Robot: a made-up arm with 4 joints.
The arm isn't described. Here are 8 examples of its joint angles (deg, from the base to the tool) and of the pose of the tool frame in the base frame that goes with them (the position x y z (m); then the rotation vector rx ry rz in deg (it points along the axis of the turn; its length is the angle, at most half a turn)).
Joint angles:
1: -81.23 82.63 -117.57 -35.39
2: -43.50 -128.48 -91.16 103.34
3: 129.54 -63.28 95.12 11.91
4: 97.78 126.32 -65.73 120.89
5: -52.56 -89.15 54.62 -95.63
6: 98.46 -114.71 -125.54 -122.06
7: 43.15 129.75 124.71 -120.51
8: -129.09 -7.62 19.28 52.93
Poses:
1: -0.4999 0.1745 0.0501 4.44 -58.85 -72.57
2: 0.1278 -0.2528 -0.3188 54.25 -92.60 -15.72
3: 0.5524 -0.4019 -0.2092 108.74 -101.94 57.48
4: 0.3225 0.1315 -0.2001 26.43 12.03 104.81
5: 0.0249 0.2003 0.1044 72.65 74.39 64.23
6: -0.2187 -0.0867 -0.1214 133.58 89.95 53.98
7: -0.1217 -0.1021 0.0420 -111.33 53.85 64.19
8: 0.3180 -0.3728 -0.3693 74.00 -8.47 20.53
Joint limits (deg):
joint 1: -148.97..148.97
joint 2: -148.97..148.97
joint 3: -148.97..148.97
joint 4: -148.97..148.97
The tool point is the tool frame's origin. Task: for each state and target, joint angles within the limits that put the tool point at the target. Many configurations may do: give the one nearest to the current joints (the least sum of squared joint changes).
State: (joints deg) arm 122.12 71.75 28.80 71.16
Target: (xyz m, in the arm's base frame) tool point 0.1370 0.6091 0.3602
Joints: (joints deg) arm 109.46 64.38 37.30 77.69
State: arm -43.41 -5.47 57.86 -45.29
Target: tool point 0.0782 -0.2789 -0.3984
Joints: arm -57.67 28.13 70.40 -22.03
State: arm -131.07 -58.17 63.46 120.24
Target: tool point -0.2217 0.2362 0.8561
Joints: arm -86.72 -83.77 98.50 118.46
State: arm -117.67 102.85 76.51 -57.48
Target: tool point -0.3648 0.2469 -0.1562
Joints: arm -125.35 73.14 81.14 -49.13
